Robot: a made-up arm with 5 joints.
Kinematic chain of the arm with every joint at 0, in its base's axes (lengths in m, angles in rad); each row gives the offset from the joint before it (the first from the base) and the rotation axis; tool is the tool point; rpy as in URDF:
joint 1: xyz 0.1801 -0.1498 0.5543 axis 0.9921 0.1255 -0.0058
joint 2: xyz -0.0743 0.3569 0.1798 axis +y
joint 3: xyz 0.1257 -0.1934 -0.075 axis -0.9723 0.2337 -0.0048
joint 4: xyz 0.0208 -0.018 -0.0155 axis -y
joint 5: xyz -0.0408 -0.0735 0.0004 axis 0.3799 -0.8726 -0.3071
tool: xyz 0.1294 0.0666 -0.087 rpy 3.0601 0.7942 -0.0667
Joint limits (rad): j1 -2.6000..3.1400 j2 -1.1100..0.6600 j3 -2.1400..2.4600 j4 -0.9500..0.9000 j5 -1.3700..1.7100
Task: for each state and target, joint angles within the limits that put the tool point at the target. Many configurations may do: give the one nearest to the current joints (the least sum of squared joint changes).
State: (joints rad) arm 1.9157 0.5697 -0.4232 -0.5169 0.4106
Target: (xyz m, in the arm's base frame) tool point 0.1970 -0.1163 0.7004
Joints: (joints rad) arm 2.0187 0.5686 0.1062 -0.6584 0.3462
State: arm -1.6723 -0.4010 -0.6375 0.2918 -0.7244
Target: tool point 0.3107 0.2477 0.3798
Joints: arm -1.5510 -1.1100 -0.9217 0.5963 -0.2964
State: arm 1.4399 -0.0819 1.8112 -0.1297 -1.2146
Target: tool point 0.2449 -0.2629 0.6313
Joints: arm 0.9129 0.1455 1.7281 0.1026 -0.6844
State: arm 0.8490 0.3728 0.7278 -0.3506 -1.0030
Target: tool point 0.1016 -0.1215 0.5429
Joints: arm 0.6433 0.4760 0.6423 0.0755 -0.9485
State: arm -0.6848 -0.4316 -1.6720 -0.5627 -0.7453
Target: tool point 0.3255 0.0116 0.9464
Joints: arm 0.3499 -0.9190 -1.6263 0.0614 -0.3773
